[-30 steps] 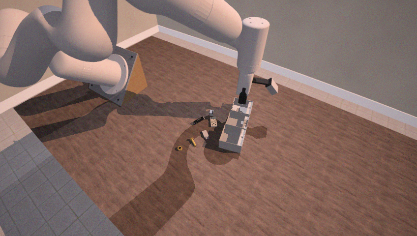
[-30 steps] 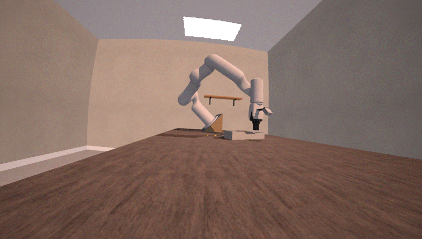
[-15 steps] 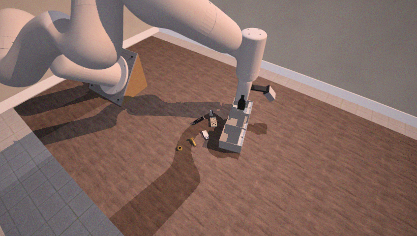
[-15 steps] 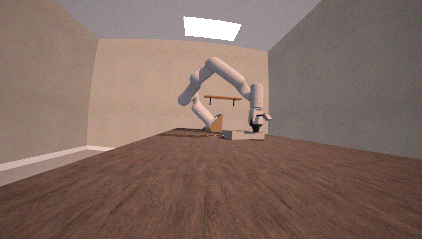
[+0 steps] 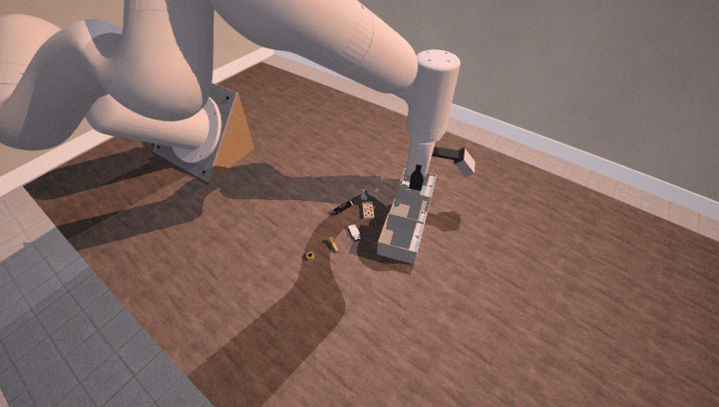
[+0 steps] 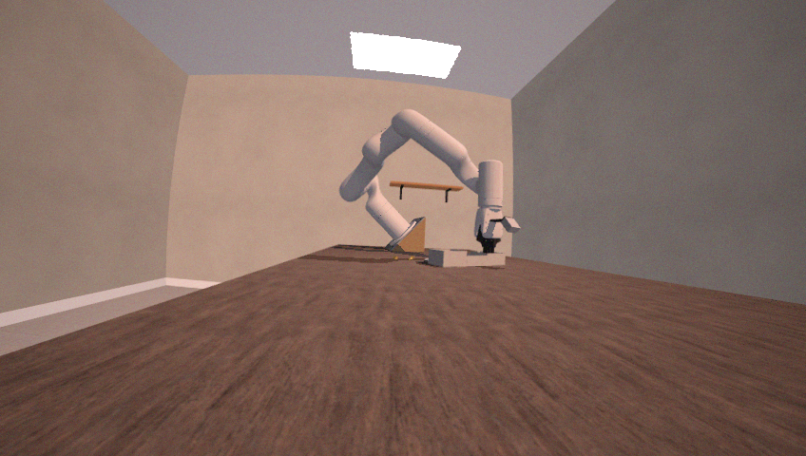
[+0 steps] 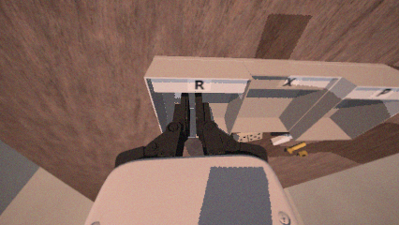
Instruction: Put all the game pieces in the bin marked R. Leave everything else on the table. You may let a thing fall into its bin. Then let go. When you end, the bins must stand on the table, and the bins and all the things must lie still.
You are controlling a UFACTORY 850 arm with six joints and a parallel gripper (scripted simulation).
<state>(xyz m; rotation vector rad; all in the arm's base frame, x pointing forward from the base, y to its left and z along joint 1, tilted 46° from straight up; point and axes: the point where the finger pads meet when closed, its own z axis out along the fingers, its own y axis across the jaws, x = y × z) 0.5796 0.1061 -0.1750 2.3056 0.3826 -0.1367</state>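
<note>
The domino is 120 mm to the right of my hand, 70 mm behind it and 30 mm below it. The rest, counted from my hand: white usb stick: 200 mm to the right, 50 mm behind, 30 mm below; black marker-like stick: 150 mm to the right, 120 mm behind, 30 mm below; bin: 90 mm to the right, 30 mm ahead, 10 mm below.
</note>
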